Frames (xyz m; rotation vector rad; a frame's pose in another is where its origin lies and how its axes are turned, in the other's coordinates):
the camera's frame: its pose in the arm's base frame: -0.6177 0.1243 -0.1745 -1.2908 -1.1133 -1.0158
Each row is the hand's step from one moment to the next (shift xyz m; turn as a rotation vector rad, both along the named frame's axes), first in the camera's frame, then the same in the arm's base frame.
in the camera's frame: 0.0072 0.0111 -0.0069 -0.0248 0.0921 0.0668
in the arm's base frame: 0.0126 -0.0061 0.0052 0.0824 0.0693 -0.0444
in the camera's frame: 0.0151 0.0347 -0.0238 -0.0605 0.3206 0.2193
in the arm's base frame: 0.0380 -0.0217 0.0089 0.2924 0.2290 -0.1288
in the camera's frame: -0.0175 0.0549 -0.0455 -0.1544 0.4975 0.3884
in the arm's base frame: 0.0526 -0.0440 -0.0262 0.4400 0.4007 -0.2608
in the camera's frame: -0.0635 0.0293 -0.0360 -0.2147 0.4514 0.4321
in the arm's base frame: 0.0183 -0.0375 -0.0667 0.3812 0.4400 -0.3126
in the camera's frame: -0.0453 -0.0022 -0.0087 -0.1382 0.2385 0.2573
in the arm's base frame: -0.0104 -0.0107 -0.0437 0.1953 0.2603 -0.1904
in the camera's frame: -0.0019 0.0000 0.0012 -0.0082 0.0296 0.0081
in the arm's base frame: -0.0004 0.0011 -0.0019 0.0271 0.0089 -0.0140
